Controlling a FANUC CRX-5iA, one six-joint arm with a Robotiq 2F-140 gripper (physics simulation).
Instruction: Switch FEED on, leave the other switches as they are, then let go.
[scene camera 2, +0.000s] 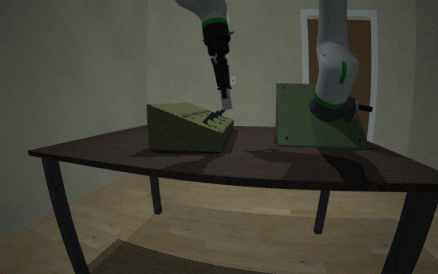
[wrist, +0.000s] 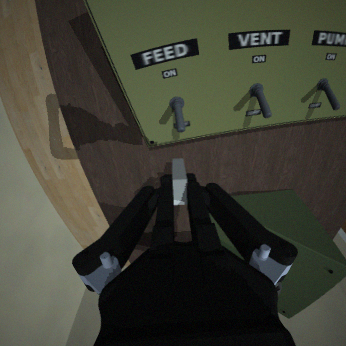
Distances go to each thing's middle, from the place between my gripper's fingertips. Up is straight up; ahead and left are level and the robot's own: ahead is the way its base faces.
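Olive switch box (scene camera 2: 171, 126): from my hand, 6 cm below, 15 cm to the right, 19 cm ahead.
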